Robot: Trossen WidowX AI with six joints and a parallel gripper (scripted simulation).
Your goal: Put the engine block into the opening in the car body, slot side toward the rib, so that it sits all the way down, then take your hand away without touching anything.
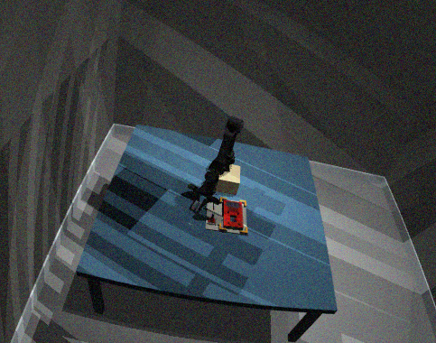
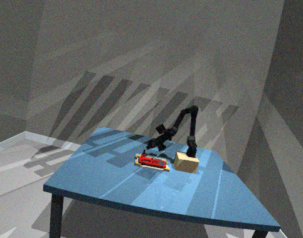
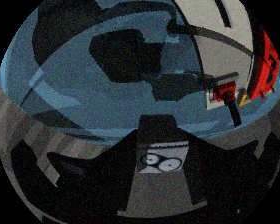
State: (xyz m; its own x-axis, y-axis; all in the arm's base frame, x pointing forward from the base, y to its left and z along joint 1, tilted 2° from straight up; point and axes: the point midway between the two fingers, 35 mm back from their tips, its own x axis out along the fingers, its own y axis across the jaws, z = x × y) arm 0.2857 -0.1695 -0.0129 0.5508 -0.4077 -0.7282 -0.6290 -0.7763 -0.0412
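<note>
The engine block lies 1 cm to the left of my gripper tip and 1 cm above it.
</note>
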